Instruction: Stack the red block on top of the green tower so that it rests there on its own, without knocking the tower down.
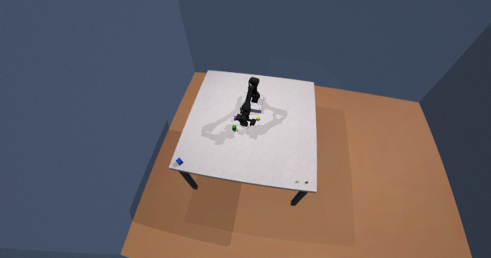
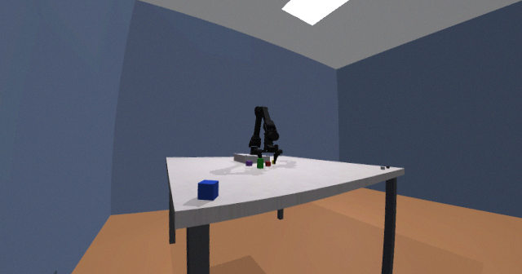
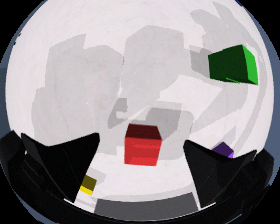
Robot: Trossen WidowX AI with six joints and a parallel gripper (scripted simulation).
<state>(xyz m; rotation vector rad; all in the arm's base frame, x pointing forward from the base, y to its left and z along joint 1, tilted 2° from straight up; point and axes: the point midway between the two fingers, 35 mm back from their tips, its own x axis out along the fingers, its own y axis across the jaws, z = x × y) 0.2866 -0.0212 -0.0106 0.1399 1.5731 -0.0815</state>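
The purple block is 12 cm to the right of my gripper tip and 5 cm behind it. Also, from my gripper tip: blue block: 54 cm ahead, 47 cm to the right, 1 cm above; then red block: right at my gripper tip; then yellow block: 10 cm to the left, 9 cm behind.
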